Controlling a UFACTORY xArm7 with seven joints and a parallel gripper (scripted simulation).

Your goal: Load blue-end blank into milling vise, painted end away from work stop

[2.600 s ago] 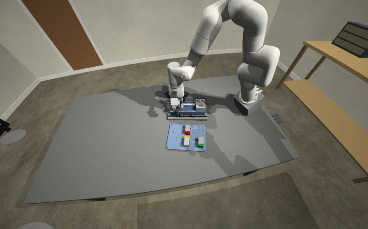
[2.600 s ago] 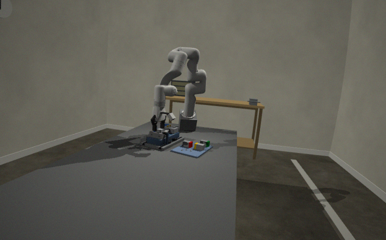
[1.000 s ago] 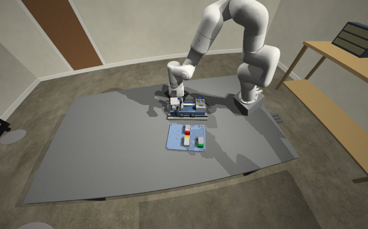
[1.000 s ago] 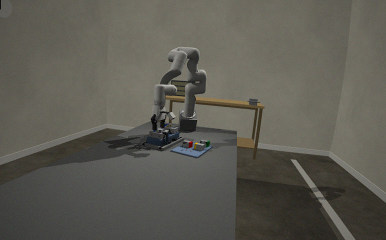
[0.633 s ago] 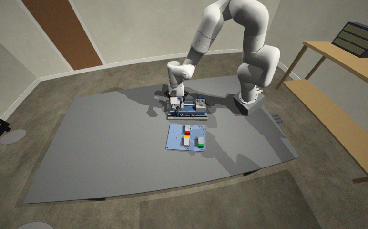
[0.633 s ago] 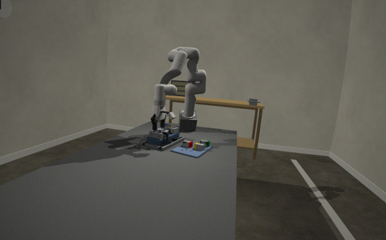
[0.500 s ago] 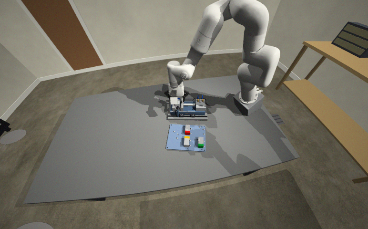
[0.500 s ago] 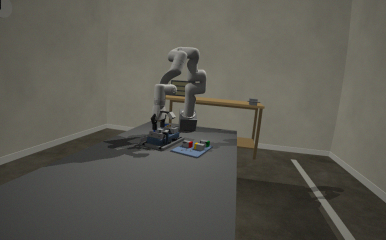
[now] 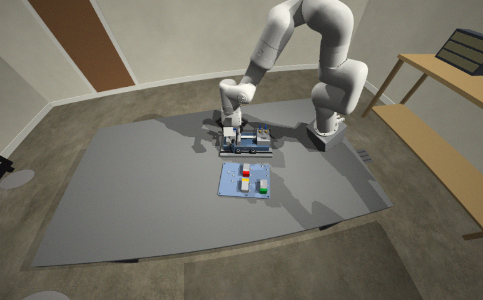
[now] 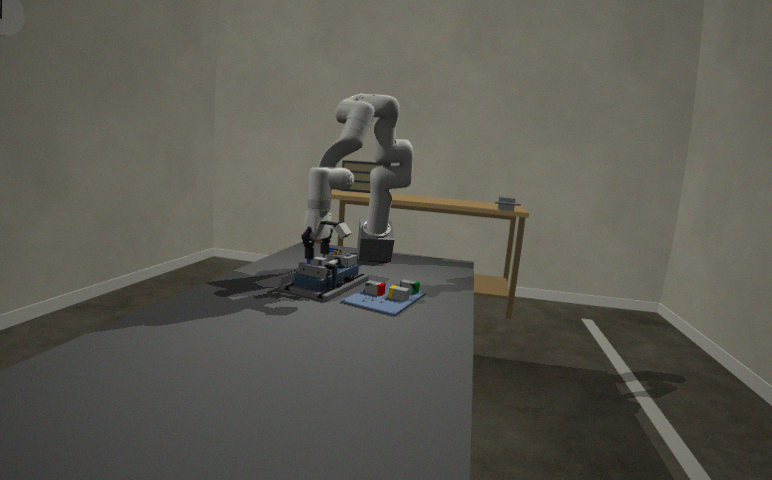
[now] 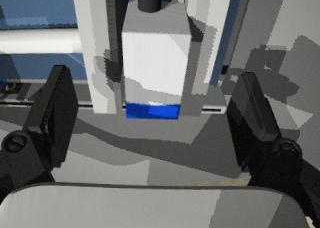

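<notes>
My gripper is now 3 cm above the blue-ended blank. Also, from my hand: milling vise (7 cm behind, 1 cm to the left, 9 cm below); red-ended blank (5 cm behind, 20 cm to the left, 10 cm below); work stop rod (5 cm to the left, 4 cm below).
</notes>
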